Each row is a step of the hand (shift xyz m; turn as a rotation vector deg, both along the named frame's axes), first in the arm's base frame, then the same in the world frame.
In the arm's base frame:
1: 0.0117 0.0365 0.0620 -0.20 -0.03 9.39
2: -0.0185 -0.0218 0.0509 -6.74 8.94 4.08
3: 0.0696 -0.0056 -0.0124 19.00 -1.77 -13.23
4: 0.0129 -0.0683 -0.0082 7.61 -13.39 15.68
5: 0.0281 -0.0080 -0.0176 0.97 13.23 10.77
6: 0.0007 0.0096 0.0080 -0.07 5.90 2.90
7: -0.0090 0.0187 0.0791 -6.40 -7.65 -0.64
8: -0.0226 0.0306 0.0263 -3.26 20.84 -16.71
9: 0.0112 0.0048 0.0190 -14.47 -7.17 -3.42
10: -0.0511 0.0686 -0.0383 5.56 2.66 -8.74
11: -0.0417 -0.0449 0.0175 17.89 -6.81 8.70
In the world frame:
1: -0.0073 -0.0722 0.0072 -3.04 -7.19 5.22
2: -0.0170 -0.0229 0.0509 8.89 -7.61 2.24
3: -0.0494 0.0022 -0.0508 -10.31 8.33 -19.06
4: -0.0478 0.0464 0.0213 -18.88 -5.02 10.07
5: -0.0192 0.0141 -0.0244 3.66 -16.62 -1.51
6: 0.0026 -0.0122 -0.0010 2.64 -5.87 -1.36
7: -0.0089 -0.0711 0.0393 0.21 6.21 7.83
8: 0.0259 -0.0356 0.0140 20.59 0.54 -17.31
9: -0.0116 -0.0194 0.0003 7.26 9.32 11.53
10: 0.0913 -0.0048 -0.0207 0.55 4.23 -9.81
11: -0.0030 0.0207 0.0602 -19.96 -5.30 -3.95

